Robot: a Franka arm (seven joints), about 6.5 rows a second.
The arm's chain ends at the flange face. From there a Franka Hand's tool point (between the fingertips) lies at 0.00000 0.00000 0.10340 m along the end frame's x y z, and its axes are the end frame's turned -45 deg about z.
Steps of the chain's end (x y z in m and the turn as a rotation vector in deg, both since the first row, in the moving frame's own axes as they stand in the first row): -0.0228 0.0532 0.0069 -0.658 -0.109 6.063; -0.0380 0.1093 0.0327 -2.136 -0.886 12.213; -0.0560 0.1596 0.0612 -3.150 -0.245 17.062; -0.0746 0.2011 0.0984 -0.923 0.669 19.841; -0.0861 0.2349 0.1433 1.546 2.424 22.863; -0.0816 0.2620 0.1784 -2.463 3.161 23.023; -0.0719 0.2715 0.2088 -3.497 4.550 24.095
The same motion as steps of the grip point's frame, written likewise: -0.0548 0.0221 0.0069 -0.388 -0.542 6.063; -0.1082 0.0516 0.0326 -0.884 -2.137 12.213; -0.1573 0.0763 0.0610 -2.054 -2.401 17.062; -0.1956 0.0914 0.0984 -1.126 -0.180 19.841; -0.2223 0.1073 0.1432 -0.621 2.807 22.863; -0.2435 0.1347 0.1782 -3.977 0.494 23.023; -0.2436 0.1514 0.2083 -5.690 0.745 24.095
